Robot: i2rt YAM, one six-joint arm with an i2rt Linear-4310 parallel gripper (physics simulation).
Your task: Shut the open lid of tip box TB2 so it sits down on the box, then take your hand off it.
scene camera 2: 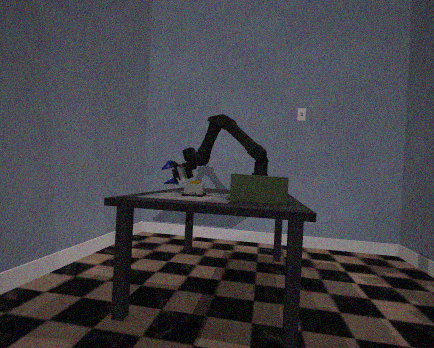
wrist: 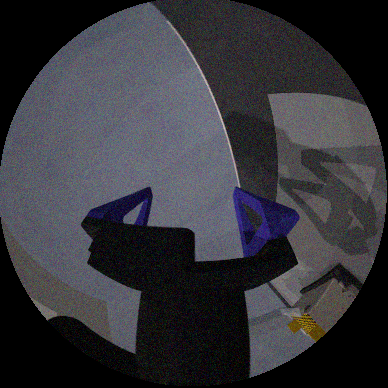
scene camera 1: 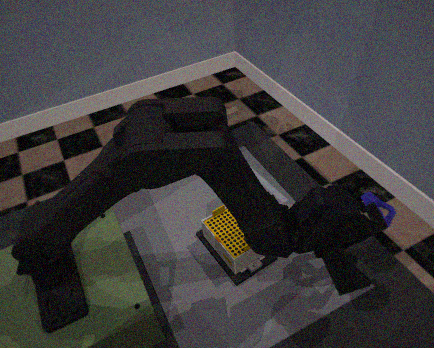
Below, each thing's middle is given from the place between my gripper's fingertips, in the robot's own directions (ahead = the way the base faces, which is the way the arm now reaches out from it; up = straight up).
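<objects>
Lid (wrist: 272,320): 2 cm above my hand, 14 cm left of it, 17 cm behind. Yellow perforated insert (scene camera 1: 223,225): 2 cm below my hand, 14 cm left of it, 24 cm behind.
</objects>
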